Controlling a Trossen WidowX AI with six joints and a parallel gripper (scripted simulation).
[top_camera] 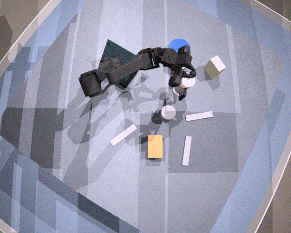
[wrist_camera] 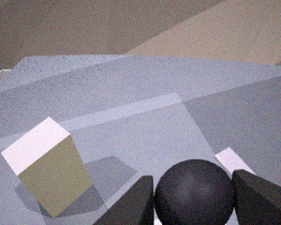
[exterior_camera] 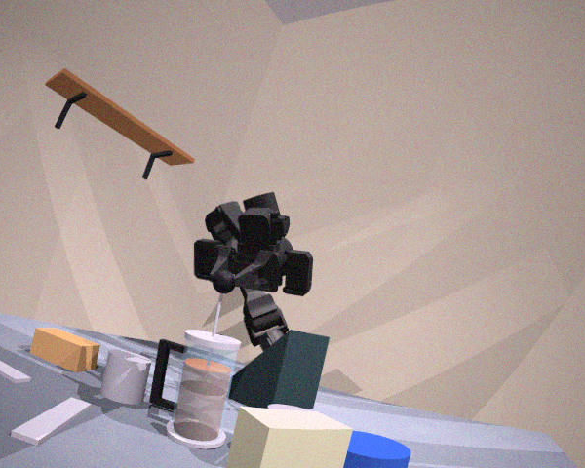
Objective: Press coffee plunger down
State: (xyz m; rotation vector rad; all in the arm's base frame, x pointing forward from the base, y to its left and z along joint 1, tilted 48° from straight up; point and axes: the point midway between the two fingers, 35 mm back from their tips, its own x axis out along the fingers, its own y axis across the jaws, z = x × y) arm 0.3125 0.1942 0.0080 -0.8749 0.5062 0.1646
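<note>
My gripper tip is 11 cm above the glass coffee press, 2 cm to the left of it and 1 cm past it. Round my gripper tip: orange block 34 cm to the right, 20 cm below, 5 cm ahead.
</note>
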